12 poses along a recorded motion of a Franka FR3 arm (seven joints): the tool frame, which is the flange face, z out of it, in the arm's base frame.
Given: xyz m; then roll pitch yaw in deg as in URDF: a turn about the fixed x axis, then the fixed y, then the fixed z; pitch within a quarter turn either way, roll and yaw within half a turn.
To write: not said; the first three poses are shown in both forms.
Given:
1: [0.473 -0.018 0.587 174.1 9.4 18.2]
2: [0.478 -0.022 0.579 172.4 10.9 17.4]
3: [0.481 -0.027 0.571 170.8 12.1 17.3]
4: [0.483 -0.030 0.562 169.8 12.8 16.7]
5: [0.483 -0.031 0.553 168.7 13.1 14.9]
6: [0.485 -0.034 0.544 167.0 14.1 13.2]
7: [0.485 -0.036 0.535 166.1 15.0 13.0]
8: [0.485 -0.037 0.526 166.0 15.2 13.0]
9: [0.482 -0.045 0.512 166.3 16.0 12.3]
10: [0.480 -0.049 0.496 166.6 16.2 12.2]
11: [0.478 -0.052 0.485 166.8 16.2 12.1]
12: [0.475 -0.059 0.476 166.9 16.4 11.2]
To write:
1: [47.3 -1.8 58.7 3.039 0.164 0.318]
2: [47.8 -2.2 57.9 3.009 0.190 0.304]
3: [48.1 -2.7 57.1 2.981 0.211 0.302]
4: [48.3 -3.0 56.2 2.964 0.223 0.291]
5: [48.3 -3.1 55.3 2.944 0.229 0.260]
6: [48.5 -3.4 54.4 2.915 0.246 0.230]
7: [48.5 -3.6 53.5 2.899 0.262 0.227]
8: [48.5 -3.7 52.6 2.897 0.265 0.227]
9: [48.2 -4.5 51.2 2.902 0.279 0.215]
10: [48.0 -4.9 49.6 2.908 0.283 0.213]
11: [47.8 -5.2 48.5 2.911 0.283 0.211]
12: [47.5 -5.9 47.6 2.913 0.286 0.195]
